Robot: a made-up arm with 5 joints.
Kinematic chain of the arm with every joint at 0, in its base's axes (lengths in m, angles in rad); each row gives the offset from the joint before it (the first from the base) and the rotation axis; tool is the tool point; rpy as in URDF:
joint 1: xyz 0 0 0.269 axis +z
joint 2: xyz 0 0 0 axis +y
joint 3: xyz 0.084 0 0.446 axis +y
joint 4: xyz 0.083 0 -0.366 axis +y
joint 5: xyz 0.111 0 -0.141 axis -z
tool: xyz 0 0 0 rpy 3.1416 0 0
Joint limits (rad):
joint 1: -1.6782..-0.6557
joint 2: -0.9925..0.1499
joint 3: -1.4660..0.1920
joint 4: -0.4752..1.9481
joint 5: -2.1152..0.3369
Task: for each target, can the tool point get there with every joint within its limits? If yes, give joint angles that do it. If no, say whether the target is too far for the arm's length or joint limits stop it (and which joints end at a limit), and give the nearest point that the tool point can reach.
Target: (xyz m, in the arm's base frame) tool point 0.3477 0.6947 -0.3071
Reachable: no: joint limits stop it (at a limit: joint 1, joint 2, joint 3, joint 4) | nearest point 0.0097 0.0895 0.2287 | short by 0.876 m
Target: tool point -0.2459 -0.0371 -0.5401
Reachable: no: joint limits stop it (at a limit: joint 1, joint 2) | nearest point -0.0119 -0.1104 0.1441 | short by 0.727 m
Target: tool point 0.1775 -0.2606 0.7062
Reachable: yes | joints -0.9728 -0.6968 -0.5627 -0.0718 -0.4805
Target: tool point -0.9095 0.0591 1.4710
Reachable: no: too far | nearest point -0.1906 0.1466 1.0803 | short by 0.823 m
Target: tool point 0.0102 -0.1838 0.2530
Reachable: yes | joints -1.5155 0.0324 -0.3644 1.6738 -0.5951
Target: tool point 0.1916 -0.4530 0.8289
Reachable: yes | joints -1.1706 -0.2793 -1.1385 0.0405 -0.5278
